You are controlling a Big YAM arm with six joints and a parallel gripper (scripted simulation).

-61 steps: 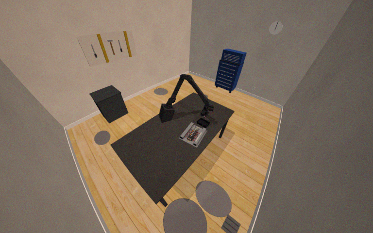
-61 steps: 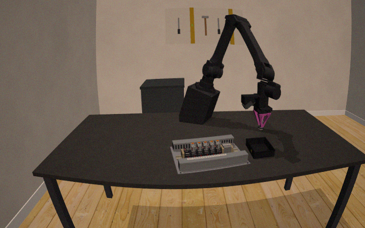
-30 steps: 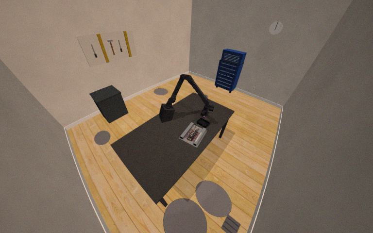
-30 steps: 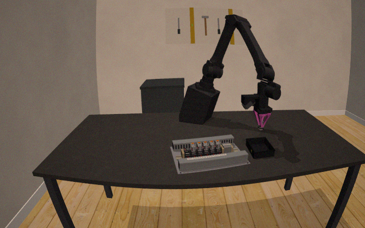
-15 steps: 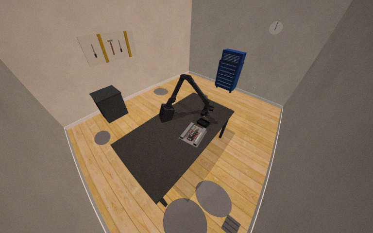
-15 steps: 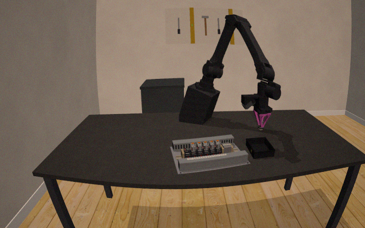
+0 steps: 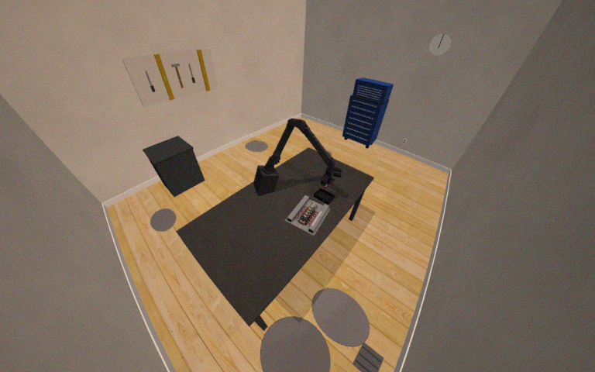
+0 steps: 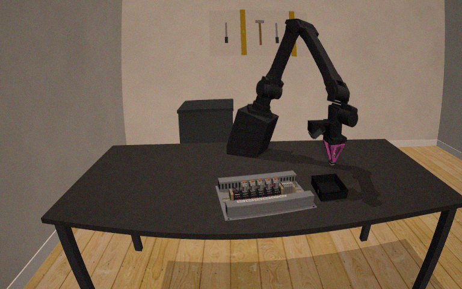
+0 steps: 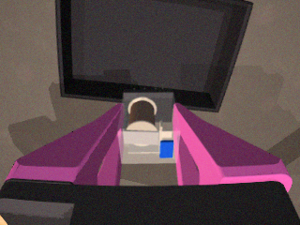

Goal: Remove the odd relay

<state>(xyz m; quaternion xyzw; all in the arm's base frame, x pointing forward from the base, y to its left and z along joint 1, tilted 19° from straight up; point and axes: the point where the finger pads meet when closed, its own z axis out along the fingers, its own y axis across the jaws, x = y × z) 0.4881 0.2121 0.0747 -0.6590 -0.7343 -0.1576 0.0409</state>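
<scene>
Right now the relay is right at my hand. Also, from my hand: black tray (120 mm below).
</scene>
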